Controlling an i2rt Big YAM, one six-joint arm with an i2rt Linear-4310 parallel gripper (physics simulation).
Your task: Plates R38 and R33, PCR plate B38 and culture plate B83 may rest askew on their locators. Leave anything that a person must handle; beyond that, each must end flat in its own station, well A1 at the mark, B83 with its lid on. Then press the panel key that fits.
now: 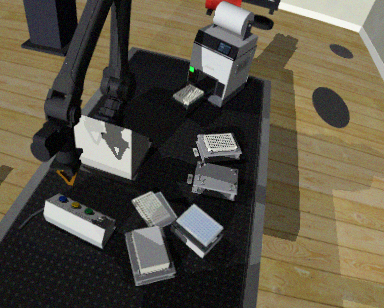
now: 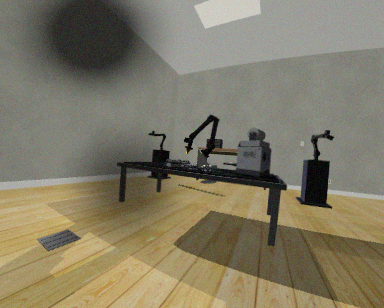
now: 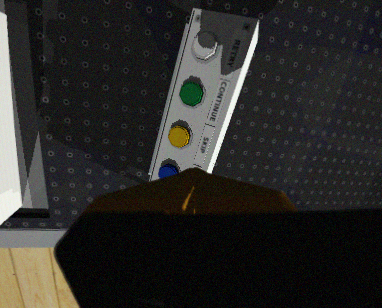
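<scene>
My gripper [image 1: 67,178] [image 3: 193,177] [image 2: 188,150] is shut and empty. It hangs above the left end of the key panel [image 1: 71,224] [image 3: 172,113], over the blue key [image 1: 63,198] [image 3: 168,171]. Along the panel follow a yellow SKIP key [image 1: 76,205] [image 3: 179,136], a green CONTINUE key [image 1: 89,211] [image 3: 191,93] and a grey RETRY key [image 1: 102,217] [image 3: 204,46]. A white well plate [image 1: 219,142] sits on a station. An empty station [image 1: 216,178] looks tilted. A white PCR plate [image 1: 151,208] lies askew. A lidded plate [image 1: 149,250] and a bluish plate [image 1: 199,224] sit on stations. Labels are unreadable.
A white box [image 1: 108,150] stands just behind my gripper. A grey machine [image 1: 224,61] with a paper roll stands at the back, with a well plate [image 1: 188,94] on its tray. The arm's base [image 1: 114,88] is at the back left.
</scene>
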